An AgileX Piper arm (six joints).
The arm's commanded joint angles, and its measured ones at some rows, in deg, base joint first. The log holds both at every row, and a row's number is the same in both.
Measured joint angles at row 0:
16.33 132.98 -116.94 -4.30 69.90 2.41
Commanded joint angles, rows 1 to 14:
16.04 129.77 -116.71 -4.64 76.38 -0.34
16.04 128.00 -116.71 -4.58 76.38 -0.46
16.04 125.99 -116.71 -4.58 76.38 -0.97
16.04 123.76 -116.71 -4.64 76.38 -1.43
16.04 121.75 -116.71 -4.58 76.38 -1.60
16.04 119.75 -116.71 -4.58 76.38 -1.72
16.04 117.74 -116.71 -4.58 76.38 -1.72
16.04 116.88 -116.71 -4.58 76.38 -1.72
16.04 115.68 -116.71 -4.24 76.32 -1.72
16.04 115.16 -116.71 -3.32 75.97 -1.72
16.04 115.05 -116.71 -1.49 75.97 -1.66
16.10 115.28 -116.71 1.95 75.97 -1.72
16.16 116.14 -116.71 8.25 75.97 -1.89
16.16 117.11 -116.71 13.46 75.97 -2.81
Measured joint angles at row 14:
16.33 116.14 -116.94 6.82 70.13 -1.15
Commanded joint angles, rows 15 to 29:
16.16 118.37 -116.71 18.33 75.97 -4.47
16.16 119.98 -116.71 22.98 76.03 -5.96
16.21 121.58 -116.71 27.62 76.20 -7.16
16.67 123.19 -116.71 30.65 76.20 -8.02
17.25 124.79 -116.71 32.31 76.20 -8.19
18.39 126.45 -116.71 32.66 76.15 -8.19
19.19 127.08 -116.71 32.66 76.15 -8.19
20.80 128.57 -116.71 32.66 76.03 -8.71
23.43 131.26 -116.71 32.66 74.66 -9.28
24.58 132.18 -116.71 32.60 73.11 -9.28
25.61 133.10 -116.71 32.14 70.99 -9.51
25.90 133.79 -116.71 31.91 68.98 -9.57
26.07 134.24 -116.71 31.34 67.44 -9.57
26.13 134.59 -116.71 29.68 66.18 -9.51
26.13 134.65 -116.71 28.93 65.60 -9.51
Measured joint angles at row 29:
26.13 134.24 -116.94 30.37 67.09 -8.59
